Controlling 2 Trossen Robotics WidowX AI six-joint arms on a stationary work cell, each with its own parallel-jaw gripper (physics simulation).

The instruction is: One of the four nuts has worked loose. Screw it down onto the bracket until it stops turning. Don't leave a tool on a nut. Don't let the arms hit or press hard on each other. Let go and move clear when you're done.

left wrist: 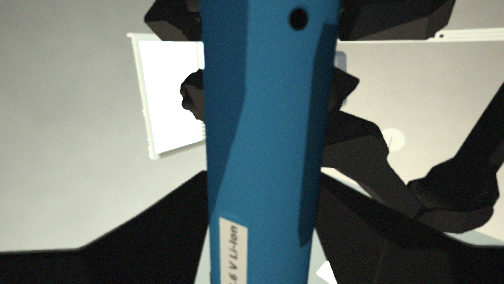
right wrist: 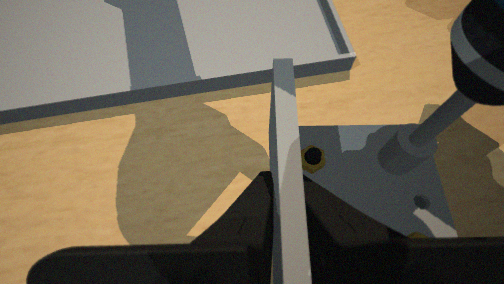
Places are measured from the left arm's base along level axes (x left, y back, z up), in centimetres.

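Pixels of known places: left gripper, between the fingertips: [left wrist: 259, 179]; right gripper, between the fingertips: [right wrist: 278, 181].
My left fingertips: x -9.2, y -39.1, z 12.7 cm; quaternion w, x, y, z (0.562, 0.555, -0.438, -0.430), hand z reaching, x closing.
Observation:
For each thing: its top centre in the pictures, then the offset to it from my left fingertips. "*": a spot on its surface instead. Level surfaces: height alone.
- blue power driver, a spot on its surface: [left wrist: 265, 125] * dx +3.1, dy +0.9, dz -3.5 cm
- grey nose, a spot on its surface: [right wrist: 475, 60] * dx -0.5, dy +0.5, dz -8.2 cm
- shallow grey tray, a spot on its surface: [right wrist: 165, 86] * dx -4.6, dy +13.9, dz -19.7 cm
- wooden table, height of its surface: dz -21.2 cm
A blue power driver [left wrist: 265, 125] is held between the fingers of my left gripper [left wrist: 259, 179]. In the right wrist view the driver's black and grey nose [right wrist: 475, 60] and shaft slant down to a grey socket [right wrist: 400, 152] over the bracket [right wrist: 355, 185]. What is under the socket is hidden. A brass nut [right wrist: 313, 157] sits near the bracket's left side, and part of another brass nut [right wrist: 416, 235] shows by the finger. My right gripper [right wrist: 278, 181] is shut on a long grey upright flange [right wrist: 286, 115], which appears to be the bracket's left edge.
A shallow grey tray [right wrist: 165, 86] lies behind the bracket on the wooden table [right wrist: 75, 170], across the upper left of the right wrist view. Black arm parts [left wrist: 360, 145] [left wrist: 455, 185] show behind the driver in the left wrist view, with a bright white panel [left wrist: 170, 95].

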